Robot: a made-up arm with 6 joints. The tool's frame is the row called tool. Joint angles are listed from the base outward.
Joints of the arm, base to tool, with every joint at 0 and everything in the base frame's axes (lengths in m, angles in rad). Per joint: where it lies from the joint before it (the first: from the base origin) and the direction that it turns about. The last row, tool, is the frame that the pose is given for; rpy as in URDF.
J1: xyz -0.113 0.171 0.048 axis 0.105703 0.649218 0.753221
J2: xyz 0.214 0.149 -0.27 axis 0 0 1
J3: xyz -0.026 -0.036 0.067 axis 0 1 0
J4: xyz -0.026 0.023 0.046 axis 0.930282 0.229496 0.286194
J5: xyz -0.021 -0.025 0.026 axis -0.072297 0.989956 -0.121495
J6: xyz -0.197 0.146 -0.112 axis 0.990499 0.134 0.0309
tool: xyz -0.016 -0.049 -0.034 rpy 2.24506 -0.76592 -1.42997
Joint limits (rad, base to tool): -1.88..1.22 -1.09..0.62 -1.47..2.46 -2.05..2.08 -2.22..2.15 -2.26..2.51
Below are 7 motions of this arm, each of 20 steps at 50 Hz.
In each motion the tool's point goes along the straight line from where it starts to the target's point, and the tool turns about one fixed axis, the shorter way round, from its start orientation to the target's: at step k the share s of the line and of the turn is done. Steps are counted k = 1, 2, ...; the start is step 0. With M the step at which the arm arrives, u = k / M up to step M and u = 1 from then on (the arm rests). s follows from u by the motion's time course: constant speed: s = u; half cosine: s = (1 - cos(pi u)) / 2; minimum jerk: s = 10 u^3 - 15 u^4 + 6 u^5.
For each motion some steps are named. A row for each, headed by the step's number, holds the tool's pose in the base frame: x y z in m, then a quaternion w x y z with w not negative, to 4 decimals.
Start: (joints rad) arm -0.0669 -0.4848 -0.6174 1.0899 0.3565 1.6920
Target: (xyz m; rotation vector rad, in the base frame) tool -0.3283 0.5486 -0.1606 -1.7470 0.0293 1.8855
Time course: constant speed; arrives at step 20
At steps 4, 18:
4: -0.2400 0.5178 -0.1947 0.2258 -0.7751 0.0769 0.5850
18: -0.3173 0.5447 -0.1649 0.2752 -0.6689 0.0193 0.6903

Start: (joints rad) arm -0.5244 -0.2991 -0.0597 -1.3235 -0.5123 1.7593
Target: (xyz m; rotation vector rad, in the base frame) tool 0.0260 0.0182 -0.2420 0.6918 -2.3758 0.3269
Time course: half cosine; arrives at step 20
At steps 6, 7, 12, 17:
6: 0.0787 0.1049 -0.3116 0.2296 0.4266 -0.8709 0.0823
7: 0.0742 0.0976 -0.3058 0.2374 0.4134 -0.8749 0.0859
12: 0.0489 0.0559 -0.2723 0.2804 0.3357 -0.8929 0.1064
17: 0.0296 0.0242 -0.2468 0.3116 0.2745 -0.9016 0.1215

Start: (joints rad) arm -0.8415 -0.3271 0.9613 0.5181 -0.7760 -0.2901
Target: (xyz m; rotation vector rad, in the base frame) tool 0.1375 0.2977 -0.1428 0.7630 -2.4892 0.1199
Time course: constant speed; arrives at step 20
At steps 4, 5, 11, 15, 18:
4: 0.1746 0.3560 -0.0366 0.2129 0.2192 -0.9260 -0.2219
5: 0.1723 0.3524 -0.0432 0.2167 0.2237 -0.9278 -0.2055
11: 0.1584 0.3305 -0.0830 0.2378 0.2492 -0.9328 -0.1063
15: 0.1491 0.3159 -0.1096 0.2504 0.2647 -0.9304 -0.0394
18: 0.1421 0.3050 -0.1295 0.2591 0.2755 -0.9257 0.0108

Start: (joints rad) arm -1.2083 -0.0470 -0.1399 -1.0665 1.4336 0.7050
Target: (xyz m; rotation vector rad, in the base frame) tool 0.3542 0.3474 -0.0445 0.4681 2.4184 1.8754
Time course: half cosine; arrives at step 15
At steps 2, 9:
2: 0.3529 0.3009 -0.0390 0.0453 0.1717 0.7912 0.5853
9: 0.3537 0.3306 -0.0425 0.0310 0.1586 0.7848 0.5984

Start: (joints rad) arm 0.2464 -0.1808 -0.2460 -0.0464 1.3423 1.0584
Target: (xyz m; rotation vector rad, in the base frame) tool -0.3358 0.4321 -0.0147 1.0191 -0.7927 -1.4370
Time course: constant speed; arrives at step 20
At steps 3, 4, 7, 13, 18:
3: -0.2716 0.5043 0.0079 0.5104 0.3325 -0.3732 -0.6997
4: -0.2754 0.5000 0.0066 0.5142 0.3387 -0.3713 -0.6950
7: -0.2867 0.4873 0.0026 0.5252 0.3571 -0.3655 -0.6804
13: -0.3094 0.4618 -0.0054 0.5462 0.3932 -0.3532 -0.6499
18: -0.3283 0.4406 -0.0120 0.5625 0.4225 -0.3421 -0.6230

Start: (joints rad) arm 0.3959 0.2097 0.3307 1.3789 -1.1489 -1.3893
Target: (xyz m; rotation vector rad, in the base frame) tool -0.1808 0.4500 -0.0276 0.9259 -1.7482 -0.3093
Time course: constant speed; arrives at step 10
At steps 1, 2, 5, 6, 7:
1: -0.1938 0.4261 -0.0192 0.5619 0.4270 -0.7014 -0.0997
2: -0.1923 0.4287 -0.0201 0.5595 0.4229 -0.7053 -0.1031
5: -0.1880 0.4367 -0.0229 0.5521 0.4105 -0.7168 -0.1133
6: -0.1866 0.4394 -0.0239 0.5496 0.4063 -0.7206 -0.1166
7: -0.1851 0.4420 -0.0248 0.5471 0.4021 -0.7243 -0.1200

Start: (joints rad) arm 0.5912 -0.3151 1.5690 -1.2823 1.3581 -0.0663
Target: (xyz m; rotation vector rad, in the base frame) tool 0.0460 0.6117 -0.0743 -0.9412 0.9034 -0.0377
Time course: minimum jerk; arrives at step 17
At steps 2, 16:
2: -0.1203 0.6012 -0.0008 0.8790 -0.3202 0.3360 0.1092
16: 0.0457 0.6117 -0.0742 0.7947 -0.4377 0.4202 -0.0173

